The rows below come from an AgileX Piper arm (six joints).
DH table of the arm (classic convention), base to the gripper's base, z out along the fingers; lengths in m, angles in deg. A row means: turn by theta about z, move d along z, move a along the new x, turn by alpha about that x. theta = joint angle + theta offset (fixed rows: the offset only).
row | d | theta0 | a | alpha
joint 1 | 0.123 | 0 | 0 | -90
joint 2 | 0 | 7.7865 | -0.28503 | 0
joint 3 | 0 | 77.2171 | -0.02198 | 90
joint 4 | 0.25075 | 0 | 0 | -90
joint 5 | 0 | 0 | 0 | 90
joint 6 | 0.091 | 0 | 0 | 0
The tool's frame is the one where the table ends.
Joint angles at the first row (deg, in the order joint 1, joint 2, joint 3, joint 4, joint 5, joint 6):
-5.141 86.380 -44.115 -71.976 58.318 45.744
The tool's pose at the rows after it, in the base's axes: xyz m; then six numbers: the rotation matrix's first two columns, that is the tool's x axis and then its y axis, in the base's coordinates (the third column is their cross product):
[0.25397, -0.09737, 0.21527, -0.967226, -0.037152, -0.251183, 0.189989, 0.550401, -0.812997]
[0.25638, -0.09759, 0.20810, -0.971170, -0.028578, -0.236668, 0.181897, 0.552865, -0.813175]
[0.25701, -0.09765, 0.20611, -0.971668, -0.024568, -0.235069, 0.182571, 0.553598, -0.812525]
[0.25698, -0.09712, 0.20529, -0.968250, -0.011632, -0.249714, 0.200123, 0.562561, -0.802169]
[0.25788, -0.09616, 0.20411, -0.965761, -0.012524, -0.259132, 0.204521, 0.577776, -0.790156]
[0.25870, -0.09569, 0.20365, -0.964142, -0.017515, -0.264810, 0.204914, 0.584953, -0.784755]
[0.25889, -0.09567, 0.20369, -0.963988, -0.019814, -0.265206, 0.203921, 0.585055, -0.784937]
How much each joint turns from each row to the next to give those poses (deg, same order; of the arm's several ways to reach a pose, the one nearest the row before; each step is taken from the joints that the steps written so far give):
0.000 2.386 0.000 -1.004 0.220 1.523
-0.001 1.563 0.000 0.001 0.000 0.826
0.000 0.431 0.000 -0.001 -0.001 0.399
0.001 0.000 0.002 0.577 -0.359 0.828
0.000 0.000 -0.003 0.490 -1.035 0.165
-0.001 0.001 0.001 -0.002 -0.664 0.112
0.002 0.000 0.000 -0.103 -0.083 0.000

